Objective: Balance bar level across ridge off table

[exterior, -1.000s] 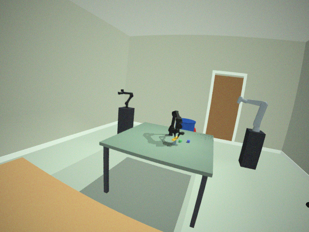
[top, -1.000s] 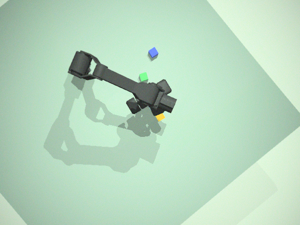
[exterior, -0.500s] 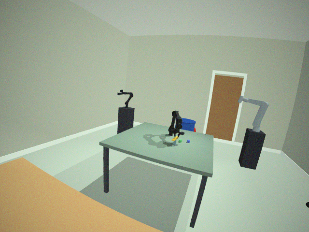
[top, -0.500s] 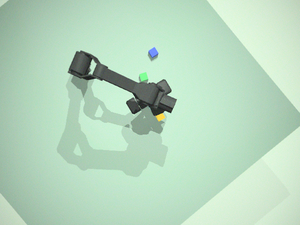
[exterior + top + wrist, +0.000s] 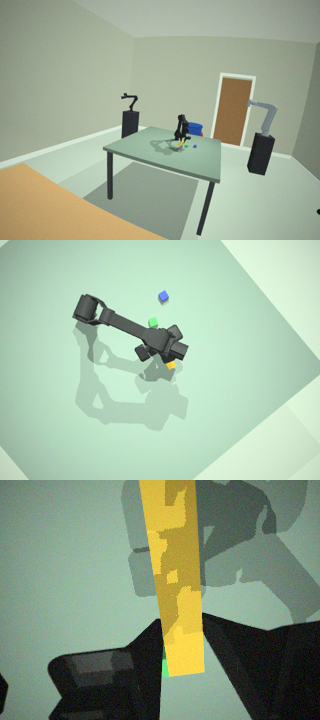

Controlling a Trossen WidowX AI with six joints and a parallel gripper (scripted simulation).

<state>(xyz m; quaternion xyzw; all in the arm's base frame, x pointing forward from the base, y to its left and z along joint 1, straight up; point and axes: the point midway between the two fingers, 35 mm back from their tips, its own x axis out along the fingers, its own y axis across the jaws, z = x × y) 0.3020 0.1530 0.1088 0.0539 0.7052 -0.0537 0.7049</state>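
The yellow bar is 3 cm ahead of my gripper tip. Also, from my gripper tip: green cube 9 cm behind, 4 cm to the left, 6 cm below; then blue cube 15 cm behind, 15 cm to the left, 6 cm below.
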